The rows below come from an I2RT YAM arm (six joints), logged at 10 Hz.
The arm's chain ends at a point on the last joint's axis. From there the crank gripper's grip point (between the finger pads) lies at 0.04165 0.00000 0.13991 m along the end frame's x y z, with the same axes.
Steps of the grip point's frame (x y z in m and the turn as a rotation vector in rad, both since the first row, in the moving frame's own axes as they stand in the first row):
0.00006, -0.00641, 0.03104, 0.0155, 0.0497, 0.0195
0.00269, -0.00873, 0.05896, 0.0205, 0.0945, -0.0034
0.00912, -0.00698, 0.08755, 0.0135, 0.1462, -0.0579
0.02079, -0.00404, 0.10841, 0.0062, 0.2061, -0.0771
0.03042, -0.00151, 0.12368, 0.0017, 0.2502, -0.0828
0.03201, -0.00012, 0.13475, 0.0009, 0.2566, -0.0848
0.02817, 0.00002, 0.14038, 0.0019, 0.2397, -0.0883
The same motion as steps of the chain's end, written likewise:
-0.00685, -0.00514, 0.03329, 0.0155, 0.0497, 0.0195
-0.01032, -0.00574, 0.06354, 0.0205, 0.0945, -0.0034
-0.01068, -0.00215, 0.09514, 0.0135, 0.1462, -0.0579
-0.00678, 0.00109, 0.11990, 0.0062, 0.2061, -0.0771
-0.00273, 0.00357, 0.13834, 0.0017, 0.2502, -0.0828
-0.00194, 0.00500, 0.14989, 0.0009, 0.2566, -0.0848
-0.00364, 0.00538, 0.15426, 0.0019, 0.2397, -0.0883

